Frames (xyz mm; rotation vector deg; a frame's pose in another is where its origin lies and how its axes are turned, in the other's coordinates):
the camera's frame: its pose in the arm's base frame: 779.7 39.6 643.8 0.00 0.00 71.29
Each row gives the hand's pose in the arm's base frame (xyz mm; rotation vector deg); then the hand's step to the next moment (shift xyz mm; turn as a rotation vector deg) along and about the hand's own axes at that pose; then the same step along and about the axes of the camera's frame.
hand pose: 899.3 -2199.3 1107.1 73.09 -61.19 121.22
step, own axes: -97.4 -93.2 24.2 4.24 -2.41 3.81
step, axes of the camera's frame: 76.0 -105.4 -43.1 -1.02 -2.16 5.71
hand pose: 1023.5 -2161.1 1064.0 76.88 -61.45 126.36
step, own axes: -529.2 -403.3 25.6 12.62 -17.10 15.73
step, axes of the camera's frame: 446.6 -407.0 -279.7 2.84 -13.79 22.38
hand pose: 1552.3 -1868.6 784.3 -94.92 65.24 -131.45
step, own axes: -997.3 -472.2 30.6 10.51 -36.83 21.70
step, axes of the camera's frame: 942.6 -304.4 -487.1 18.34 -21.80 33.56
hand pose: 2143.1 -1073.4 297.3 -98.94 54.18 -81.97
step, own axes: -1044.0 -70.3 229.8 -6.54 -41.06 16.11
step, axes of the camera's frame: 936.3 209.2 -476.7 31.68 -9.64 29.86
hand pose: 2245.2 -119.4 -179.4 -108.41 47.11 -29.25
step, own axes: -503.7 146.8 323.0 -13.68 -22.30 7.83
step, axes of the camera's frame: 437.3 337.9 -272.3 21.26 4.08 16.64
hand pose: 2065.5 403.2 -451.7 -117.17 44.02 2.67
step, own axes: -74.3 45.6 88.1 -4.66 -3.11 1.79
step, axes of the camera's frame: 63.8 86.7 -61.4 4.13 3.11 2.80
